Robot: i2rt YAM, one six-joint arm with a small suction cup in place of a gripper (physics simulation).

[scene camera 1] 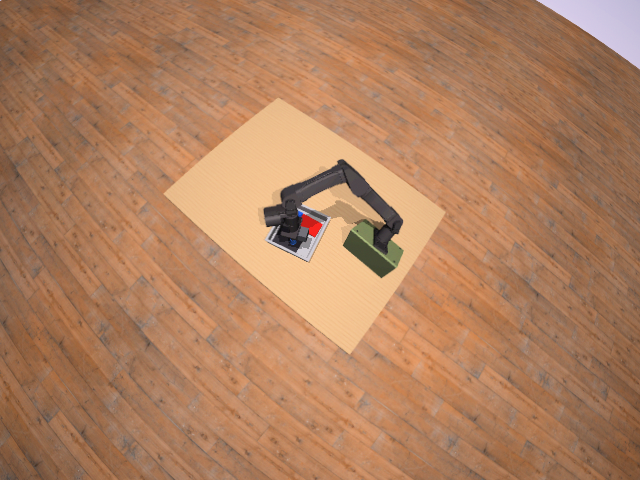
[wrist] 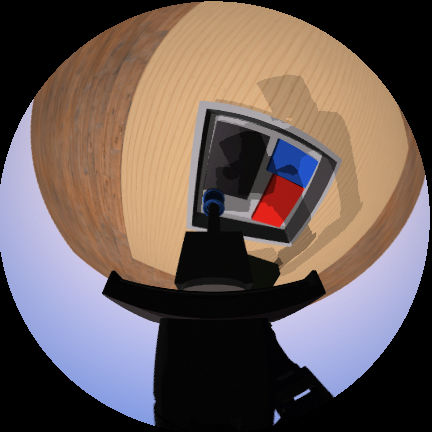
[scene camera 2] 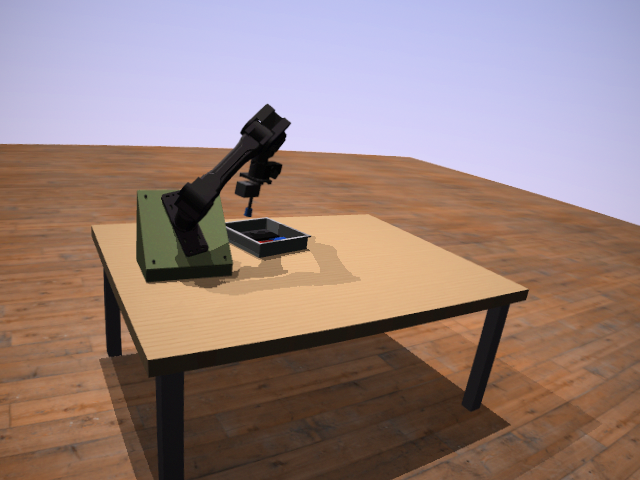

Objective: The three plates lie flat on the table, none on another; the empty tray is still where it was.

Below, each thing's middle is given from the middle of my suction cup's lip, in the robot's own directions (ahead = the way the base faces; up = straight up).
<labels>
I see my suction cup 80 mm short of the blue plate (wrist: 286, 160), 120 mm to the left of it and 80 mm above it. Also, from my suction cup: red plate (wrist: 280, 194): 10 mm behind, 130 mm to the right, 80 mm below; black plate (wrist: 236, 152): 40 mm ahead, 20 mm to the right, 80 mm below; grey tray (scene camera 2: 296, 240): 20 mm ahead, 80 mm to the right, 60 mm below.
</labels>
